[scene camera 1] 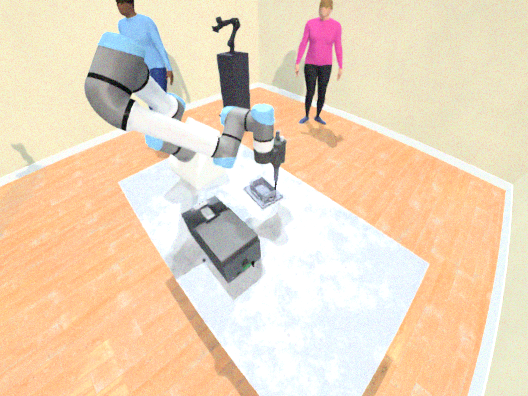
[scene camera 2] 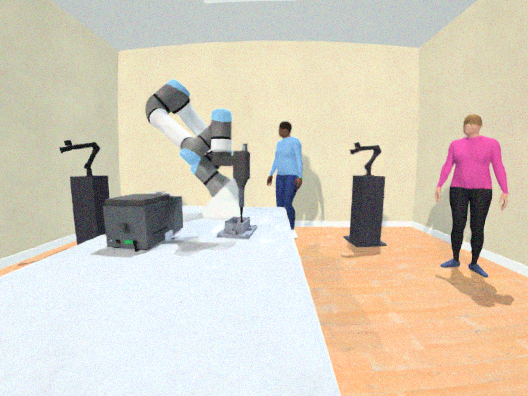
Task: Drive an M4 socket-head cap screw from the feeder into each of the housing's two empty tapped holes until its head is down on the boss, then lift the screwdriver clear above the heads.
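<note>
My screwdriver [scene camera 1: 275,188] [scene camera 2: 242,219] points straight down, its thin bit over the near right corner of the grey housing in scene camera 1 and at the housing's right part in scene camera 2. The tip is at or just above the boss; contact cannot be made out. Whether a screw sits on the bit is too small to tell. The housing [scene camera 1: 263,191] [scene camera 2: 234,226] is a small open-topped box on a flat plate on the table. Its holes and any screw heads are too small to make out. The dark grey screw feeder [scene camera 1: 227,236] [scene camera 2: 126,220] stands apart from the housing.
The white table [scene camera 1: 320,300] [scene camera 2: 175,320] carries the feeder and housing. Two people, one in a blue shirt [scene camera 1: 142,40] [scene camera 2: 289,155] and one in pink [scene camera 1: 321,42] [scene camera 2: 475,162], stand on the floor away from the table. Dark pedestals [scene camera 1: 234,80] [scene camera 2: 368,210] bear small black arms.
</note>
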